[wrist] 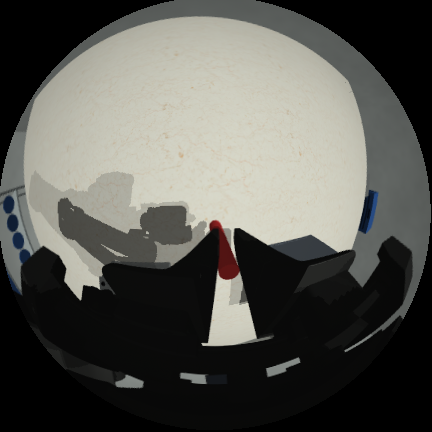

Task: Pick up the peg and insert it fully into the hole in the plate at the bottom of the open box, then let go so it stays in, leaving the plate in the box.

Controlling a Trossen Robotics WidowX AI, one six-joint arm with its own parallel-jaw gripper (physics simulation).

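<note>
My gripper [225, 233] is shut on the red peg [228, 257], its two black fingers on either side of it. The peg is slim and round. In the wrist view its far end shows by the fingertips and its thicker-looking near end shows between the fingers. It is held above the pale table. A dark blue-grey block-like thing [310, 247] shows partly behind the right finger; I cannot tell whether it is the open box. The plate and its hole cannot be made out.
The pale speckled table top [200, 110] spreads ahead, with arm shadows at the left. A small grey part [102, 284] shows behind the left finger. A blue thing [369, 212] stands past the right table edge. A pale panel with dark blue discs [17, 220] is at the far left.
</note>
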